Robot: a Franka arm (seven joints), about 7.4 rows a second.
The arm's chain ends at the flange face. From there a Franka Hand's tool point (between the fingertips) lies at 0.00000 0.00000 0.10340 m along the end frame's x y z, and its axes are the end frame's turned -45 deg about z.
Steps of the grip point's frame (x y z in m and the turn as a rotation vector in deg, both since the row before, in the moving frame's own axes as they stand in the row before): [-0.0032 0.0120 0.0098 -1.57 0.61 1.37]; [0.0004 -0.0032 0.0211 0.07 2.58 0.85]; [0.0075 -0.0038 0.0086 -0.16 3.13 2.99]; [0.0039 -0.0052 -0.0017 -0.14 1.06 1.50]
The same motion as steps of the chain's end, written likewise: [0.0035 0.0095 0.0098 -0.68 1.54 1.37]; [-0.0052 0.0008 0.0212 1.87 1.77 0.85]; [-0.0017 -0.0043 0.0088 2.10 2.33 2.99]; [-0.0025 -0.0053 -0.0017 0.65 0.85 1.50]
